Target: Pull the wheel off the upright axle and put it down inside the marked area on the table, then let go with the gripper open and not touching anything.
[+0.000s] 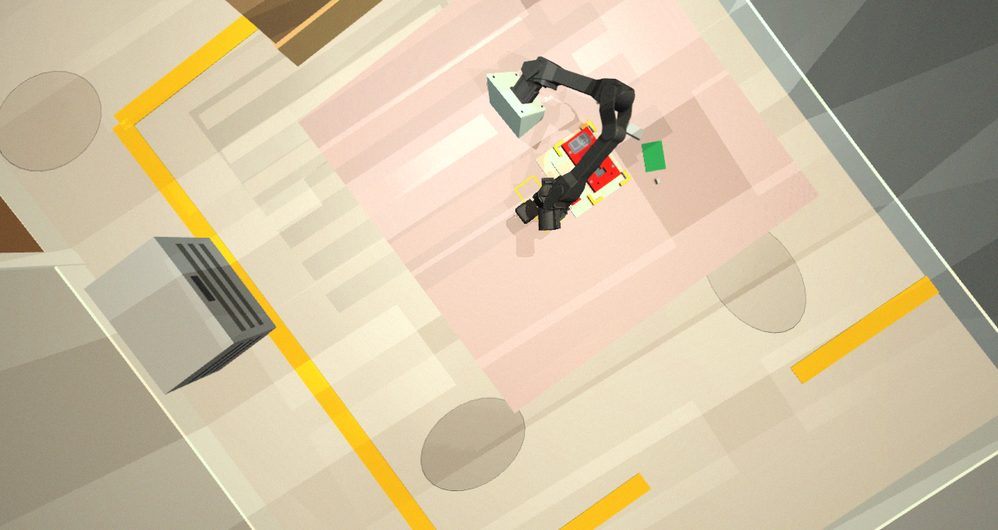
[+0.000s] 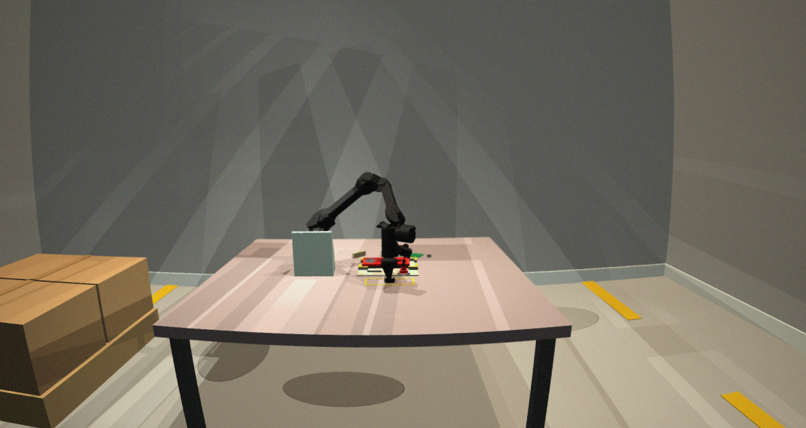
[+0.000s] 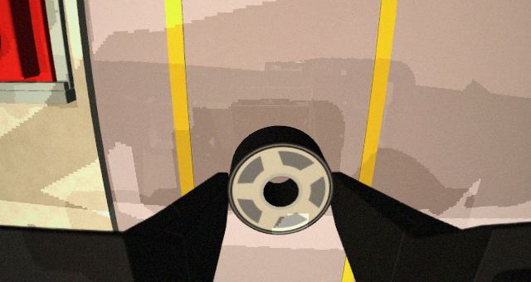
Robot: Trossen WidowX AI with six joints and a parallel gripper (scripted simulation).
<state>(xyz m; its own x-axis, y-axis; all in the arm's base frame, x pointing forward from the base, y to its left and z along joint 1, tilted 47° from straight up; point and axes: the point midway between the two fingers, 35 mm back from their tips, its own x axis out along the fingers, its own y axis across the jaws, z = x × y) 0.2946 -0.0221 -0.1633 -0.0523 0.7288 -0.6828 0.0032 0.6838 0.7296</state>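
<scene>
The wheel lies right at my gripper tip. The rest, counted from my gripper tip: tan block 40 cm to the left, 14 cm behind; grey piece 41 cm to the left; upright axle 10 cm to the left, 6 cm ahead, 3 cm above.
</scene>
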